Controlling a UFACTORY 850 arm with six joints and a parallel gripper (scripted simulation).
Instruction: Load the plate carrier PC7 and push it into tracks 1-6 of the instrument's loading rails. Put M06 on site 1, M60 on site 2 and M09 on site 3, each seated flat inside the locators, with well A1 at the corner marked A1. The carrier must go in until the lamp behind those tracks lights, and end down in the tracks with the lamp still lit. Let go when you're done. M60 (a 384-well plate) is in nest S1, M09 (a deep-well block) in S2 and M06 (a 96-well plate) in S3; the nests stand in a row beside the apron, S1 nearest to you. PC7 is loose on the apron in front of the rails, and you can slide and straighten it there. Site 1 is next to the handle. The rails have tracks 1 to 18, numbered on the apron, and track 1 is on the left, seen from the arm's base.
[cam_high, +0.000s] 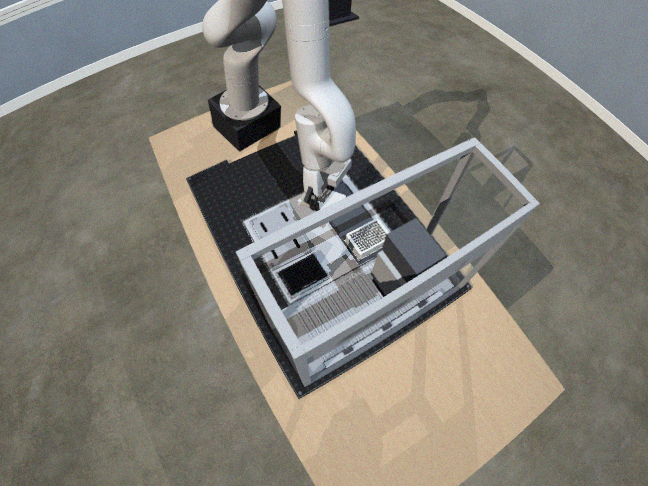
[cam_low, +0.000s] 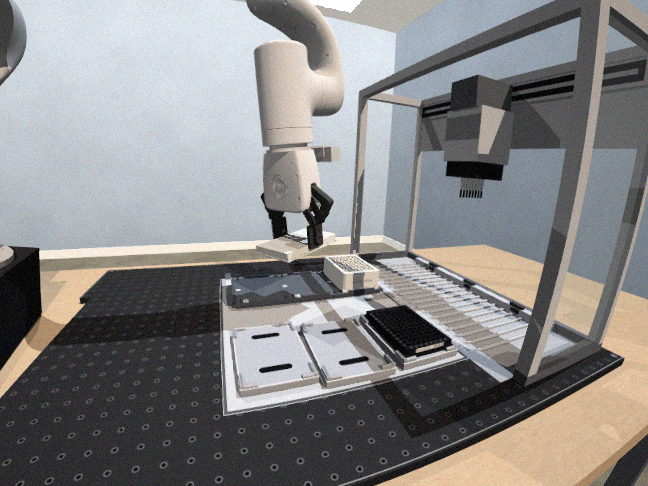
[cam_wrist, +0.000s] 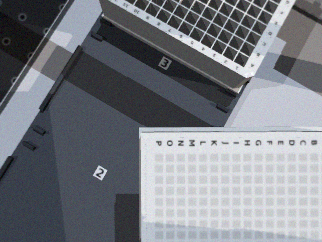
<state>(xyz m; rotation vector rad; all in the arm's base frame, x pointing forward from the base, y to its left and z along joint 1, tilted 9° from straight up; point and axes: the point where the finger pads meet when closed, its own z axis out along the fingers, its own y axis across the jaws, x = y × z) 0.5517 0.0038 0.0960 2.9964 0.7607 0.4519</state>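
Now: the dark carrier PC7 40 mm ahead of my hand, 90 mm to the left of it and 120 mm below it. Also, from my hand: nest S1: 80 mm behind, 140 mm to the right, 140 mm below; then white 96-well plate: 150 mm ahead, 80 mm to the left, 110 mm below; then nest S2: 30 mm ahead, 160 mm to the right, 140 mm below.
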